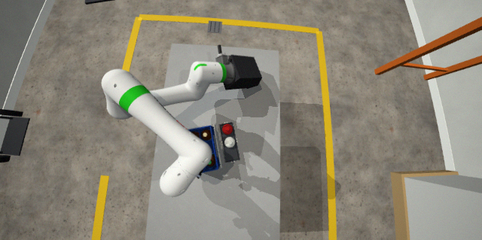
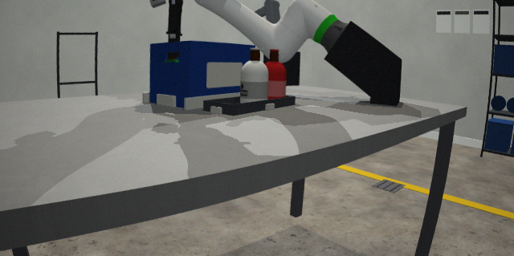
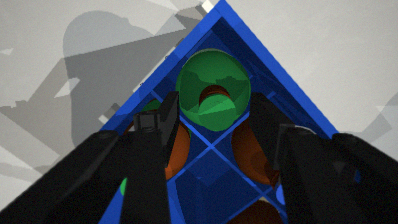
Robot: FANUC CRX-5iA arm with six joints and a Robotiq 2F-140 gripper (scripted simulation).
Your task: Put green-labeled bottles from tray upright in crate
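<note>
Right now the green-labeled bottle is 8 cm below my hand. From my hand the other things lie so: blue crate: 9 cm behind, 8 cm below, 4 cm to the left; then brown bottle: 8 cm below, 8 cm behind; then white bottle: 23 cm to the left, 10 cm behind, 8 cm below.
</note>
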